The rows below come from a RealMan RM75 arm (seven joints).
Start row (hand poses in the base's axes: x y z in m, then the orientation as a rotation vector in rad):
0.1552 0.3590 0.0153 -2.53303 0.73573 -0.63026
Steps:
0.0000 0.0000 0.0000 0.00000 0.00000 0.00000
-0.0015 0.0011 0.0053 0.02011 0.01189 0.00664
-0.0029 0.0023 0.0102 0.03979 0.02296 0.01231
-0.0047 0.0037 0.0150 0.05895 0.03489 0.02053
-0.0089 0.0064 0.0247 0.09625 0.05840 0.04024
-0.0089 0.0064 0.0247 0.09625 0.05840 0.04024
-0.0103 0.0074 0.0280 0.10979 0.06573 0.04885
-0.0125 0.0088 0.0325 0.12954 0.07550 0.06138
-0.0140 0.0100 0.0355 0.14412 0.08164 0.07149
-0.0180 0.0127 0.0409 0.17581 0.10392 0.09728
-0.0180 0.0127 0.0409 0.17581 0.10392 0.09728
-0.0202 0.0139 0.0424 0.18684 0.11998 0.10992
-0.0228 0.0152 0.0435 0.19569 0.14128 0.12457
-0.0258 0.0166 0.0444 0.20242 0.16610 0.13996
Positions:
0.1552 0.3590 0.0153 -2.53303 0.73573 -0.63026
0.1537 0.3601 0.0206 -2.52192 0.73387 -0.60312
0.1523 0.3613 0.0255 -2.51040 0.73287 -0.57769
0.1505 0.3627 0.0303 -2.50010 0.72871 -0.55078
0.1463 0.3654 0.0400 -2.48030 0.71579 -0.49732
0.1463 0.3654 0.0400 -2.48030 0.71579 -0.49732
0.1449 0.3664 0.0433 -2.47265 0.70880 -0.47905
0.1427 0.3678 0.0478 -2.46089 0.69836 -0.45368
0.1412 0.3690 0.0508 -2.45176 0.68921 -0.43608
0.1372 0.3717 0.0562 -2.43585 0.66734 -0.38619
0.1372 0.3717 0.0562 -2.43585 0.66734 -0.38619
0.1350 0.3729 0.0577 -2.43401 0.65766 -0.35780
0.1324 0.3742 0.0588 -2.43627 0.64673 -0.32352
0.1294 0.3756 0.0597 -2.44154 0.63558 -0.28572

